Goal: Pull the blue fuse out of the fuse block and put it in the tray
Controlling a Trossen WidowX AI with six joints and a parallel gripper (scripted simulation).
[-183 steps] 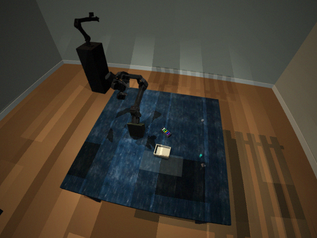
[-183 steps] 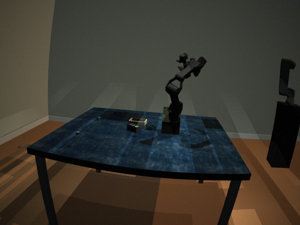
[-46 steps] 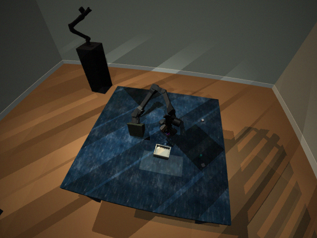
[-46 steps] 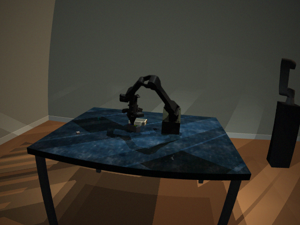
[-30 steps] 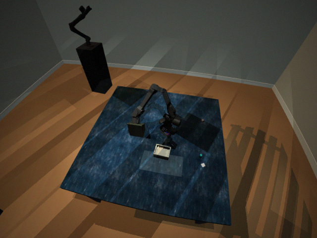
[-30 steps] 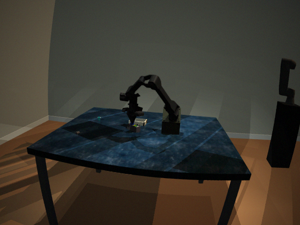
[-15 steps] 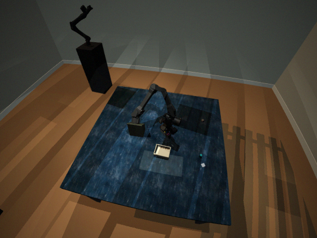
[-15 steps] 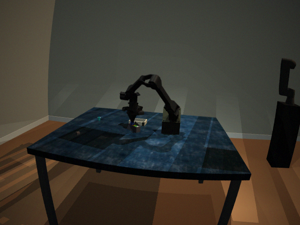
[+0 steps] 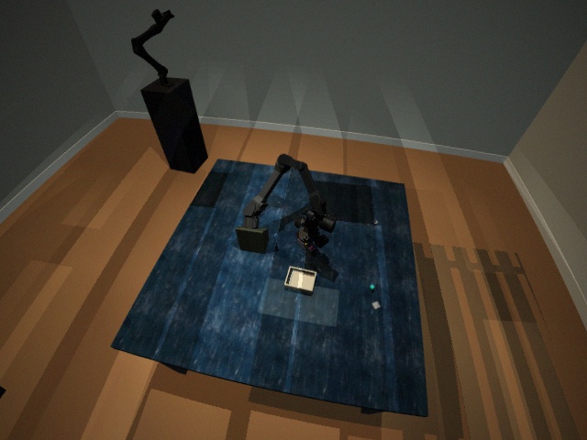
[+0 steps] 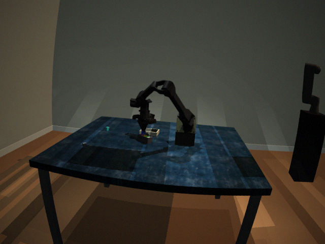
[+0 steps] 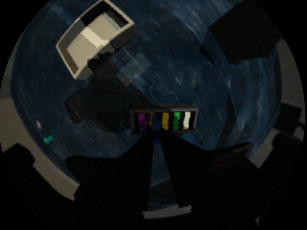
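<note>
Now: gripper tip 190 mm to the left of the white tray, 60 mm above it and 10 mm short of it.
</note>
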